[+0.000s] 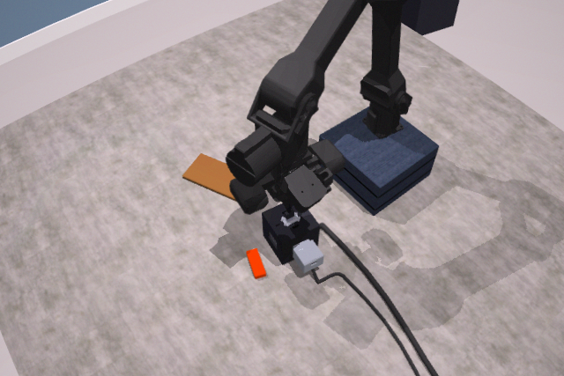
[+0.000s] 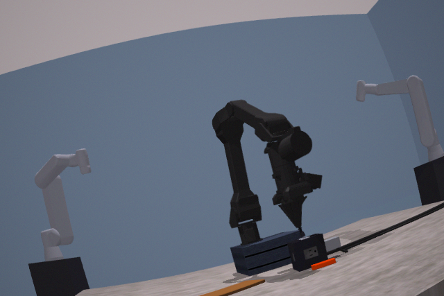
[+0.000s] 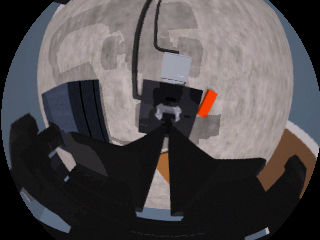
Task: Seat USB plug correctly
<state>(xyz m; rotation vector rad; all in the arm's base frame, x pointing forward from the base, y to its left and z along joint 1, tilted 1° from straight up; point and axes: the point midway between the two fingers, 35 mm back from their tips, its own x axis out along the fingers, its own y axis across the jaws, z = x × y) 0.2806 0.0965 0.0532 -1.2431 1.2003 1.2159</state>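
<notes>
The orange block is 80 mm ahead of my gripper tip, 20 mm to the left of it and 100 mm below it. From my gripper tip the other things lie so: USB plug (20 mm below); flat board (50 mm ahead, 200 mm to the right, 100 mm below).
</notes>
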